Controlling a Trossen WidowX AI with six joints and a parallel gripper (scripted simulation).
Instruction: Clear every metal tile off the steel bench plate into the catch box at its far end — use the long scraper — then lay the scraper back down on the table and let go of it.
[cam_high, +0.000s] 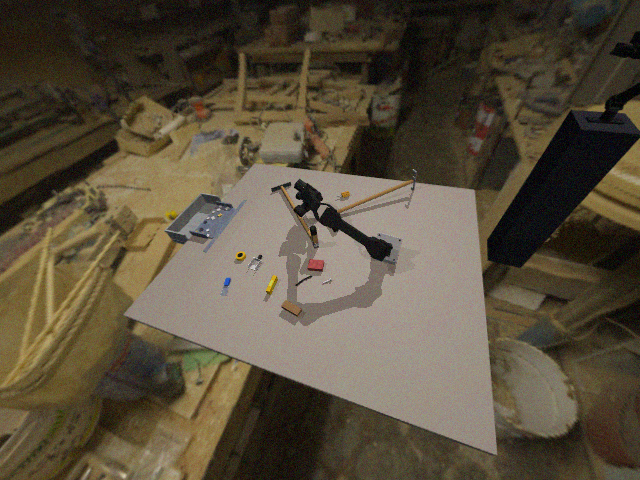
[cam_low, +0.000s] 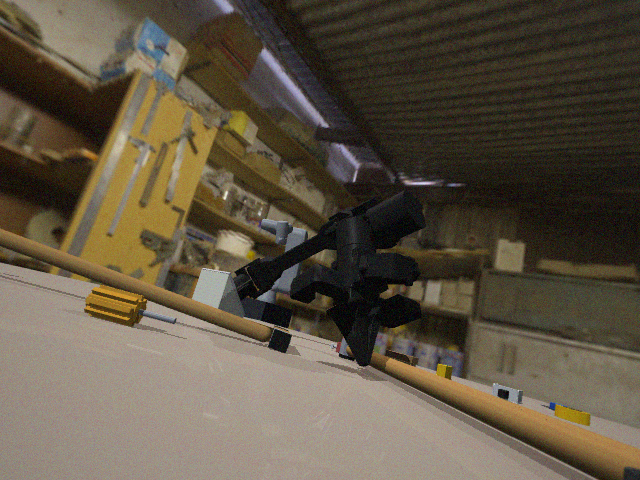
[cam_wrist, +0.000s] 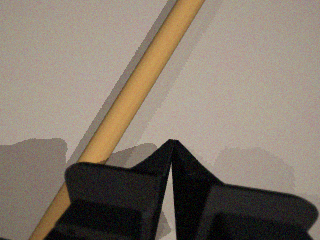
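My gripper tip is 5 cm below the long scraper, 5 cm short of it and 3 cm to the right of it. From my gripper tip the other things lie so: orange piece 21 cm to the right, 17 cm behind; red block 34 cm to the left, 21 cm behind; silver clip 42 cm to the left, 9 cm ahead, 1 cm below.
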